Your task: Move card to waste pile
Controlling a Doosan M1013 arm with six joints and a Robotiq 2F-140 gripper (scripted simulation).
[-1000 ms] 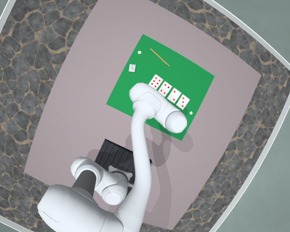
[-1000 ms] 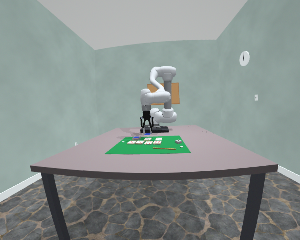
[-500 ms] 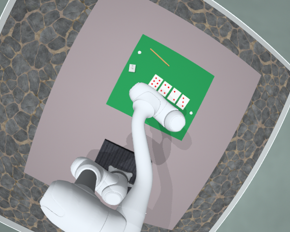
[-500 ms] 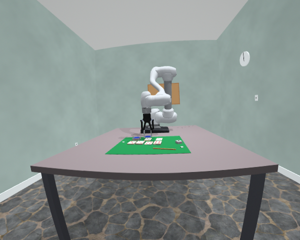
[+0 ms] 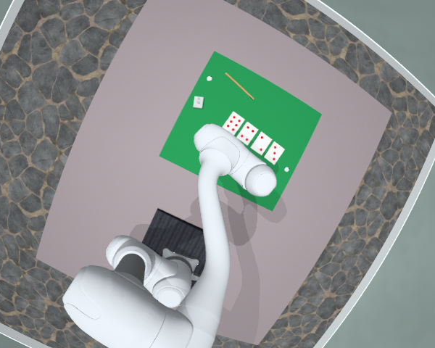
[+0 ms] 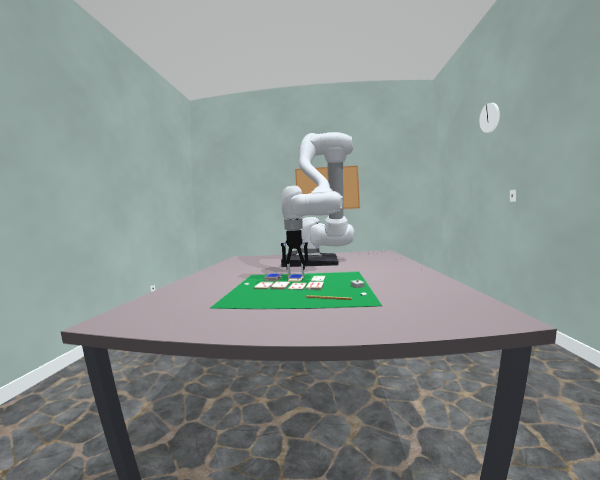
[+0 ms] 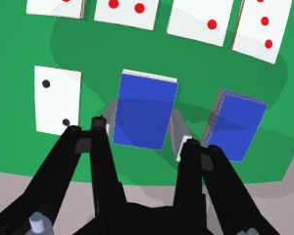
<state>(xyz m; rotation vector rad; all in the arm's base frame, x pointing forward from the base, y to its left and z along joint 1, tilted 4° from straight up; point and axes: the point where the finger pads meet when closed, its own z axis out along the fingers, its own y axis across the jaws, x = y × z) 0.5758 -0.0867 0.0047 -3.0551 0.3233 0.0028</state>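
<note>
The blue-backed card lies 3 cm below my hand. Round my hand: small white box (27 cm to the left, 19 cm ahead, 3 cm below); then green mat (15 cm ahead, 6 cm below, 2 cm to the left); then black-pip card (11 cm to the left, 4 cm below, 2 cm ahead).
</note>
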